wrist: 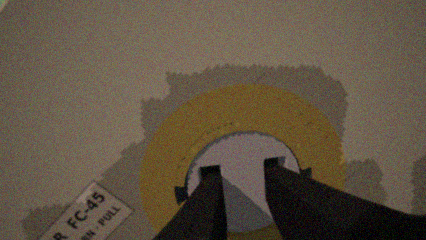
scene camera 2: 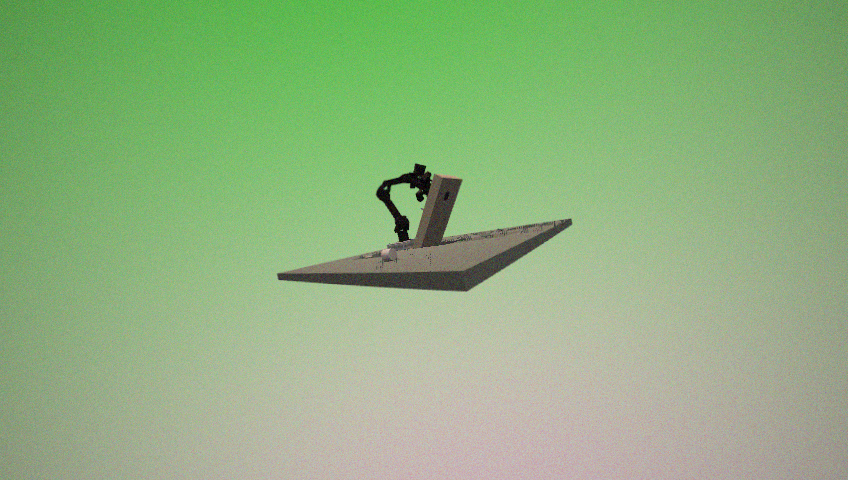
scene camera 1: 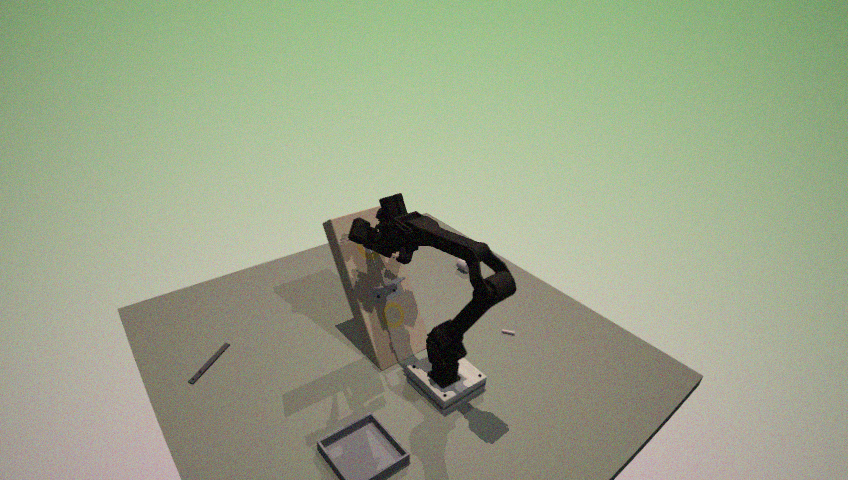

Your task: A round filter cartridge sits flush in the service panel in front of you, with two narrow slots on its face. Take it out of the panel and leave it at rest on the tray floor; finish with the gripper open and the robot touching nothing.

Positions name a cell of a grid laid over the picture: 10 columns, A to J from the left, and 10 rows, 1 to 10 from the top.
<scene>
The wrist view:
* my gripper: F8
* round filter cartridge: F7
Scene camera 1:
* my gripper: E6
</scene>
